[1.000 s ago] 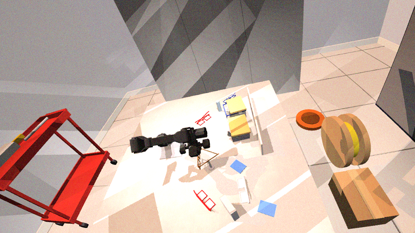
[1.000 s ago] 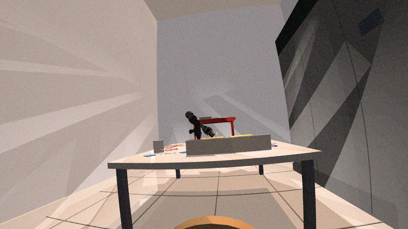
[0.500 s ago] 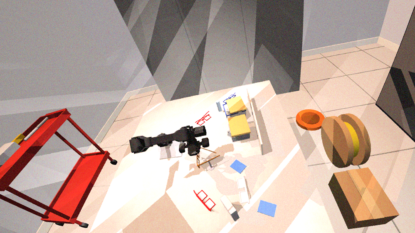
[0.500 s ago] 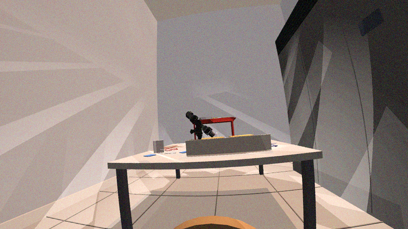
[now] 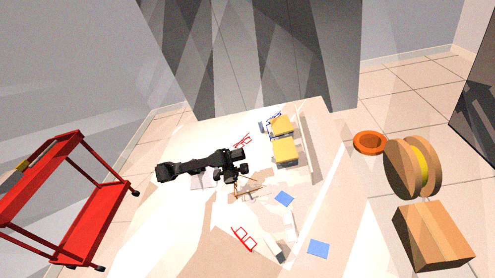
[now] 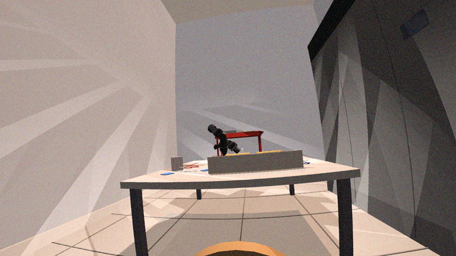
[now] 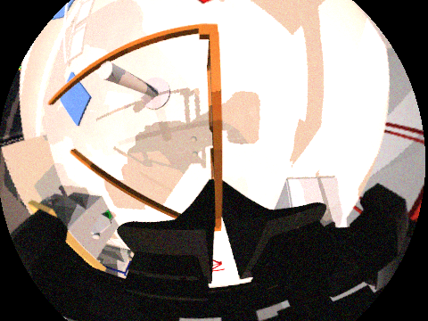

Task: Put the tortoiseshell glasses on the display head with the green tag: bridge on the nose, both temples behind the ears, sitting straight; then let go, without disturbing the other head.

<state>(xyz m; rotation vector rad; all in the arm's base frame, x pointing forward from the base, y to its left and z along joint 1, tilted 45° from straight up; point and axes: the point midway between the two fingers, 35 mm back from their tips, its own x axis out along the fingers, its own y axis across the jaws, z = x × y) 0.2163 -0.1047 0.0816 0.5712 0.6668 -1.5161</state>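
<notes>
Right now my gripper tip is 90 mm to the left of the small post, 70 mm short of it and 40 mm above it. Round my gripper tip: thin upright board: 410 mm ahead, 230 mm to the left, 10 mm below; grey display head: 260 mm ahead, 120 mm to the left; grey block: 370 mm to the right, 170 mm ahead, 10 mm below.
</notes>
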